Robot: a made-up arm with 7 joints.
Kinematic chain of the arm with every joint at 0, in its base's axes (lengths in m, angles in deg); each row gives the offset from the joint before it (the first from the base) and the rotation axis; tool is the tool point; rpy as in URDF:
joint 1: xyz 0 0 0.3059 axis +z
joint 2: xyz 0 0 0 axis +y
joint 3: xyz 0 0 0.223 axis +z
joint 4: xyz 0.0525 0 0 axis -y
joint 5: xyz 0.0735 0 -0.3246 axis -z
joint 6: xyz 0 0 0 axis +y
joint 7: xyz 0.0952 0 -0.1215 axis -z
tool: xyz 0 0 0 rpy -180 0 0
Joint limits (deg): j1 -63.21..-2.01 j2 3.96..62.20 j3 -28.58..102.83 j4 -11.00..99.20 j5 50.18..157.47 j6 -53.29..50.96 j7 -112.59..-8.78
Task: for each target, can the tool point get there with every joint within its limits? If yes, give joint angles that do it. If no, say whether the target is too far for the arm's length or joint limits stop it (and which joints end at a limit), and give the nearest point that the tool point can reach.
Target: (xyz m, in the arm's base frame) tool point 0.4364 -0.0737 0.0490
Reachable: yes | joints -21.90 38.12 13.70 62.84 104.51 27.90 -100.63
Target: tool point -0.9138 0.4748 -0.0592
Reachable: no: too far | nearest point -0.2174 0.2220 0.2175 | short by 0.791 m
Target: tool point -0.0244 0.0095 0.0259
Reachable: yes | joints -49.12 44.72 21.56 10.26 118.59 3.07 -43.31
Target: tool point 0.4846 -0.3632 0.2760
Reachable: yes | joints -16.36 34.87 -18.20 87.78 66.98 17.18 -85.66
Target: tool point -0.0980 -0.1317 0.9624
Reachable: no: joint limits stop it (at a limit: joint 1, joint 2, joint 3, joint 4, joint 5, joint 6) | nearest point -0.1156 -0.3647 0.7324 | short by 0.328 m
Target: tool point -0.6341 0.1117 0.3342
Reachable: no: joint limits stop it (at a limit: joint 1, joint 2, joint 3, joint 6) | nearest point -0.2486 0.1164 0.2396 | short by 0.397 m
